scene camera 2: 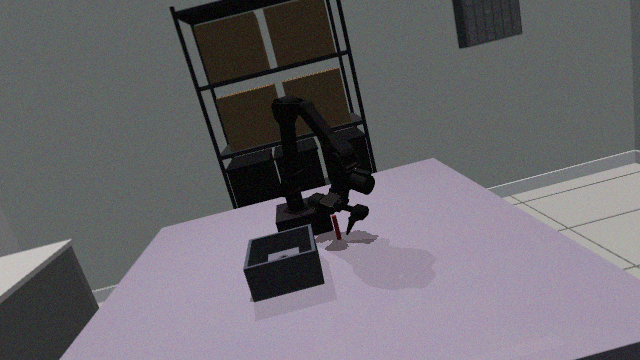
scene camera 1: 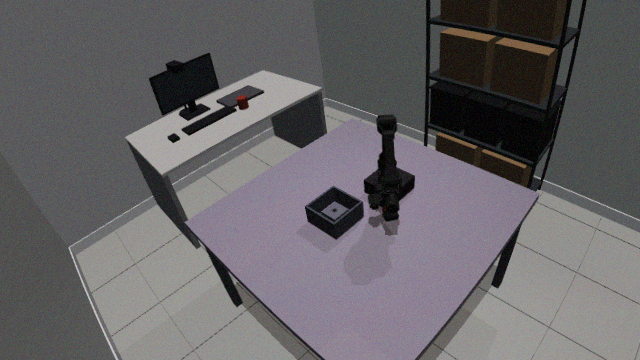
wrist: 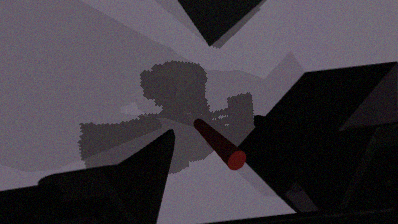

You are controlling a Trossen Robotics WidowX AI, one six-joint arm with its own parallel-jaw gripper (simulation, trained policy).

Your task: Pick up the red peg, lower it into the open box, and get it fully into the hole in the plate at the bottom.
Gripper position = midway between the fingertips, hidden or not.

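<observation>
From scene camera 2 I can see a dark box (scene camera 2: 266,279) as well as my gripper (scene camera 2: 334,230). Scene camera 1 gives me the dark box (scene camera 1: 355,207), and in the wrist view there's my gripper (wrist: 213,126).
</observation>
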